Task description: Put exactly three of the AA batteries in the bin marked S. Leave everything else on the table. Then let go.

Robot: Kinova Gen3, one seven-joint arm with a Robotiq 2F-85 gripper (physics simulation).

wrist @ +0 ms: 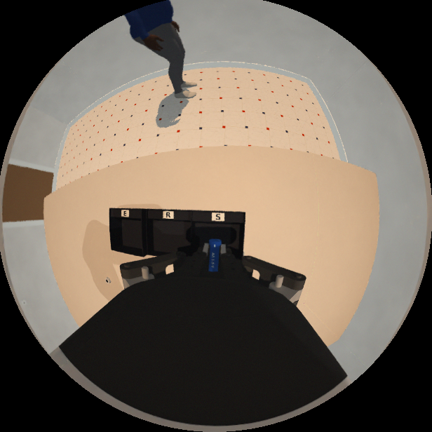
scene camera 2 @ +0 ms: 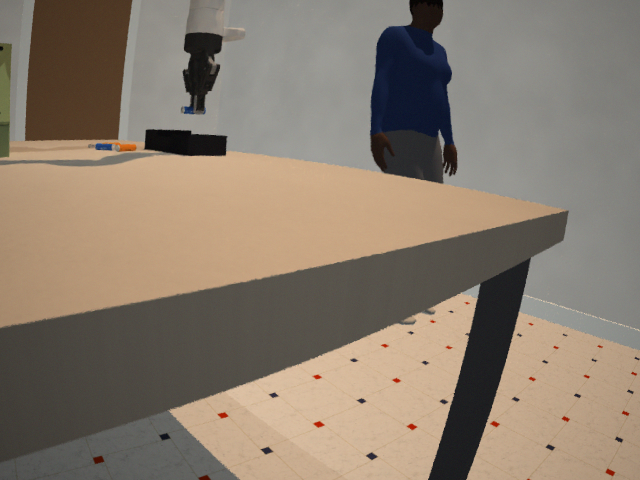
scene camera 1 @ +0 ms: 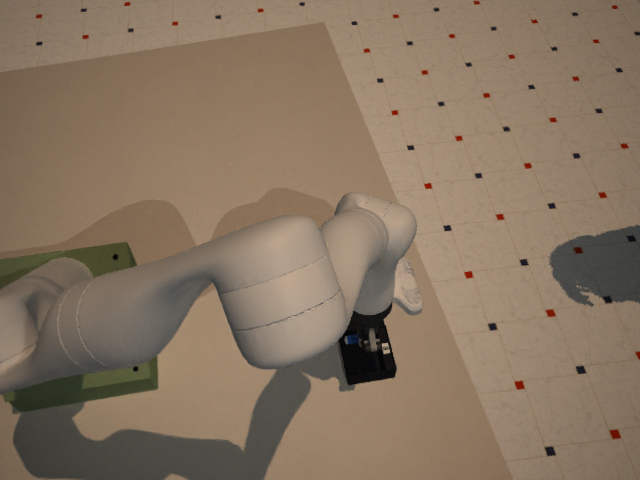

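Note:
My gripper is shut on a blue battery and holds it level, above the bin marked S. In scene camera 2 a gap shows between the held battery and the black bin row. The part of bin S's inside that shows is dark and shadowed; the gripper and battery hide the rest. In scene camera 2 a loose blue battery and an orange battery lie on the table left of the bins, with more orange behind them. Their sizes are hard to tell.
Bin R and bin E adjoin bin S in one row. A small metallic thing shows near the arm's shadow. A green block stands under the arm's base. A person stands beyond the table.

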